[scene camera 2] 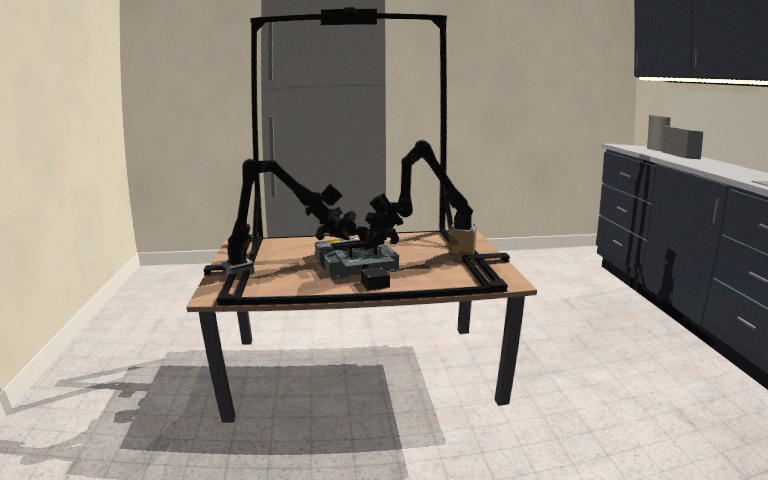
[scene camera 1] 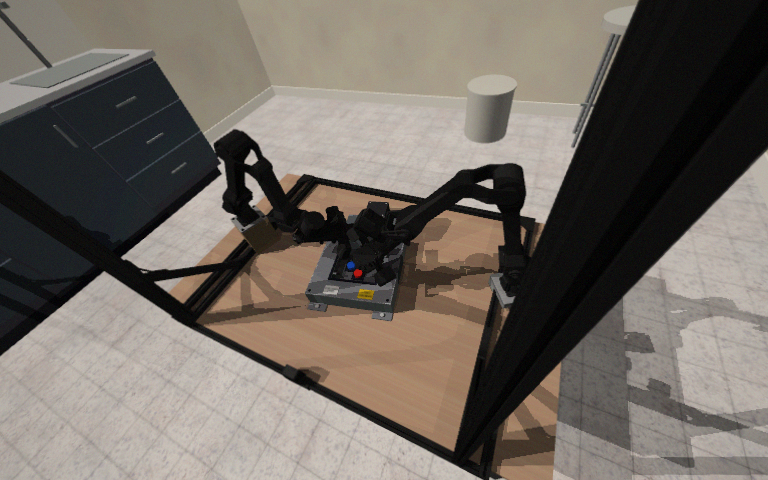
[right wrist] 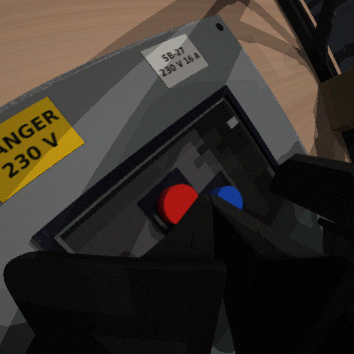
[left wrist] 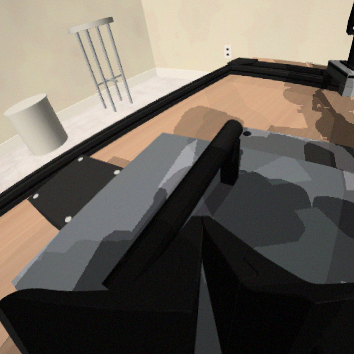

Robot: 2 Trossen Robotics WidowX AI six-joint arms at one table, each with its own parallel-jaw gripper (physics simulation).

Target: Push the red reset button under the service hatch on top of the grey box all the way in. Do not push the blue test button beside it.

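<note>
The grey box (scene camera 1: 347, 295) (right wrist: 117, 122) has an uncovered dark recess in its top. The red button (scene camera 1: 357, 273) (right wrist: 177, 203) and blue button (scene camera 1: 351, 264) (right wrist: 231, 197) stand side by side in it. The red button's side shows above its dark base. My right gripper (right wrist: 206, 203) is shut and empty. Its tips overlap the red button's right edge and the blue button's left edge in the right wrist view; contact cannot be told. My left gripper (left wrist: 199, 223) is shut and empty, beside the black bar handle (left wrist: 185, 200) over a grey surface. The tips' contact with the handle is unclear.
A yellow label (scene camera 1: 365, 294) (right wrist: 35, 145) and a white label (scene camera 1: 330, 290) (right wrist: 175, 61) lie on the box top. A small black box (scene camera 2: 375, 277) (left wrist: 75, 192) stands beside it. Both arms crowd closely over the grey box. A black frame (scene camera 2: 362, 298) borders the table.
</note>
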